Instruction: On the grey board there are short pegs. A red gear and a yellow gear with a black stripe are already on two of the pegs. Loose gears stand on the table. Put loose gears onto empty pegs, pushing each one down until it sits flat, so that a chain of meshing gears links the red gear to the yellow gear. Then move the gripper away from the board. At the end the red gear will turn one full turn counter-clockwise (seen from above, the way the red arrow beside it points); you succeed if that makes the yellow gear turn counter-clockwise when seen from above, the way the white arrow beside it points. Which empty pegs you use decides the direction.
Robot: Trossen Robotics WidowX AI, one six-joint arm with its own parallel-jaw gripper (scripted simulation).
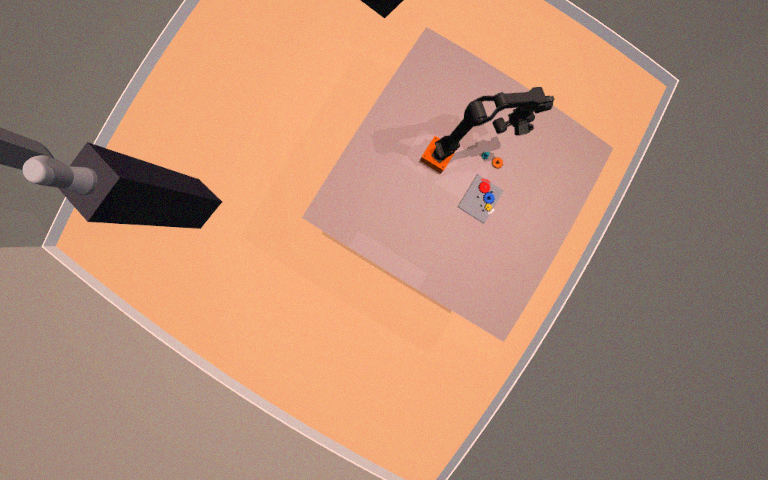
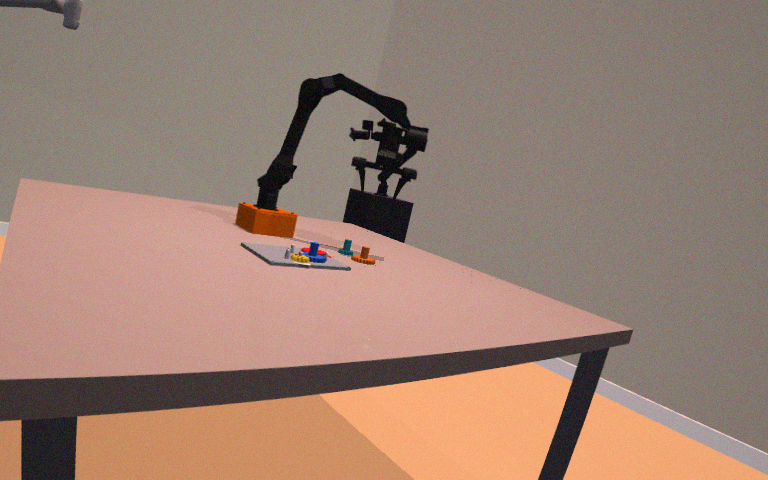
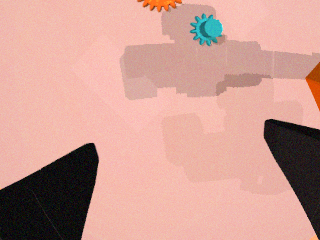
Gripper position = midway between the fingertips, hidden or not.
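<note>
Gripper (image 2: 377, 197) (image 3: 182, 140) open, holding nothing. Grey board (image 1: 471, 204) in view.
</note>
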